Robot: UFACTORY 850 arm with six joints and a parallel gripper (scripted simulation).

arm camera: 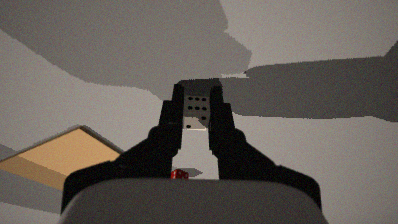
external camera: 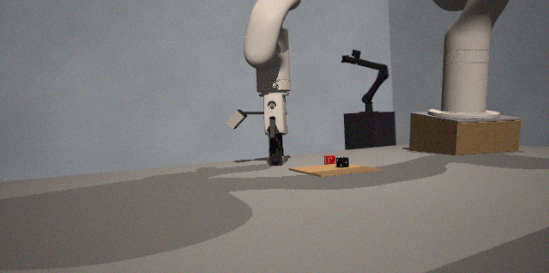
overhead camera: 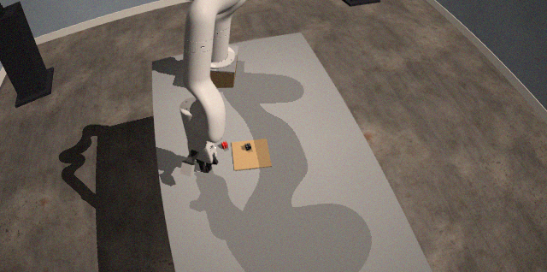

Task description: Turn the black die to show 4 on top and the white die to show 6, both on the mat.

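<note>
Right now the red die is 11 cm to the left of my hand, 8 cm behind it and 1 cm below it. The rest, counted from my hand: tan mat 19 cm to the left, 2 cm below; black die 19 cm to the left, 3 cm behind, 1 cm below; white die 1 cm to the left, 1 cm below.
</note>
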